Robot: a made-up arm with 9 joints. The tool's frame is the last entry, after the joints.
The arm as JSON. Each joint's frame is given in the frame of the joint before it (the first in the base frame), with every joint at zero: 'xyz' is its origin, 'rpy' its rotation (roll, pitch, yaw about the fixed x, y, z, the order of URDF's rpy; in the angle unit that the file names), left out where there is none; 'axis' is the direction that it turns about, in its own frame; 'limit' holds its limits. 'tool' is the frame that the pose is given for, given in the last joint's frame.
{
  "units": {
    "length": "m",
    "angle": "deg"
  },
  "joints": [
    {
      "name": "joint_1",
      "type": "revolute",
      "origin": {
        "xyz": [
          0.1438,
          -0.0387,
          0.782
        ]
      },
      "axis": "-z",
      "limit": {
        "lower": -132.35,
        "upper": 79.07
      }
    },
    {
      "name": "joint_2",
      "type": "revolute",
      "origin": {
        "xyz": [
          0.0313,
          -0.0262,
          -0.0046
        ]
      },
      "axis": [
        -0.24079,
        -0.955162,
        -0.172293
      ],
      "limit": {
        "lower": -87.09,
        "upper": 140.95
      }
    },
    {
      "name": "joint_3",
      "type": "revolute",
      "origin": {
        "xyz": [
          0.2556,
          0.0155,
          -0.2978
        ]
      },
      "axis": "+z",
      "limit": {
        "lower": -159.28,
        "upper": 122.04
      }
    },
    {
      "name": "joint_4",
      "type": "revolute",
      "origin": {
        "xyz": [
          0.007,
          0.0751,
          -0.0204
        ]
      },
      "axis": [
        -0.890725,
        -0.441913,
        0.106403
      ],
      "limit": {
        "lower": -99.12,
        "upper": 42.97
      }
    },
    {
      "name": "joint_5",
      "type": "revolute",
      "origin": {
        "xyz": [
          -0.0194,
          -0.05,
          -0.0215
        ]
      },
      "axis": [
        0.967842,
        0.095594,
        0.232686
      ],
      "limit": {
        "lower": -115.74,
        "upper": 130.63
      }
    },
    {
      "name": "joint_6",
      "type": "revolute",
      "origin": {
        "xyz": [
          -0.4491,
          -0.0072,
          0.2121
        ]
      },
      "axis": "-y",
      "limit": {
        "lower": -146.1,
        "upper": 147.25
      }
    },
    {
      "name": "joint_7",
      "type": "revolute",
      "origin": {
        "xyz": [
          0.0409,
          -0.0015,
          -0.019
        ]
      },
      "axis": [
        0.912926,
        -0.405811,
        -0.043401
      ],
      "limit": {
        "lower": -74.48,
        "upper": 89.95
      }
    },
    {
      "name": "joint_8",
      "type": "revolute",
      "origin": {
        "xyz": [
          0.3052,
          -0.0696,
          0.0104
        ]
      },
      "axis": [
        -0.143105,
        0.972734,
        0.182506
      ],
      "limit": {
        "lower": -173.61,
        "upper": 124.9
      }
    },
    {
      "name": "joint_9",
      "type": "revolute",
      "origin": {
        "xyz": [
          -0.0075,
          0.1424,
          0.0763
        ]
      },
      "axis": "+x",
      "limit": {
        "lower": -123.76,
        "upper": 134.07
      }
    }
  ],
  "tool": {
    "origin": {
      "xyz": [
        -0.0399,
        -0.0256,
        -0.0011
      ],
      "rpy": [
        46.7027,
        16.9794,
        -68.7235
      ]
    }
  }
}
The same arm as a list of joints. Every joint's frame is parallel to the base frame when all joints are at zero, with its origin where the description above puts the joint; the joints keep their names.
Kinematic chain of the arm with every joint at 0, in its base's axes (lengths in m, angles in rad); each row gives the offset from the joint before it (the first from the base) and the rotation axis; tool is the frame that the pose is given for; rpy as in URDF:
joint_1: xyz 0.1438 -0.0387 0.7820 axis -z
joint_2: xyz 0.0313 -0.0262 -0.0046 axis -0.24079 -0.955162 -0.172293
joint_3: xyz 0.2556 0.0155 -0.2978 axis +z
joint_4: xyz 0.0070 0.0751 -0.0204 axis -0.890725 -0.441913 0.106403
joint_5: xyz -0.0194 -0.0500 -0.0215 axis 0.967836 0.095604 0.232709
joint_6: xyz -0.4491 -0.0072 0.2121 axis -y
joint_7: xyz 0.0409 -0.0015 -0.0190 axis 0.912926 -0.405811 -0.043401
joint_8: xyz 0.3052 -0.0696 0.0104 axis -0.143105 0.972734 0.182506
joint_9: xyz -0.0075 0.1424 0.0763 axis +x
tool: xyz -0.0399 -0.0256 -0.0011 rpy 0.8151 0.2963 -1.1995
Joint limits (rad, base to tool): -2.3099..1.3800 -1.5200..2.4600 -2.7800..2.1300 -1.7300..0.7500 -2.0200..2.2799 -2.5499..2.5700 -1.2999..1.5699 -3.0301..2.1799 -2.1600..2.3400

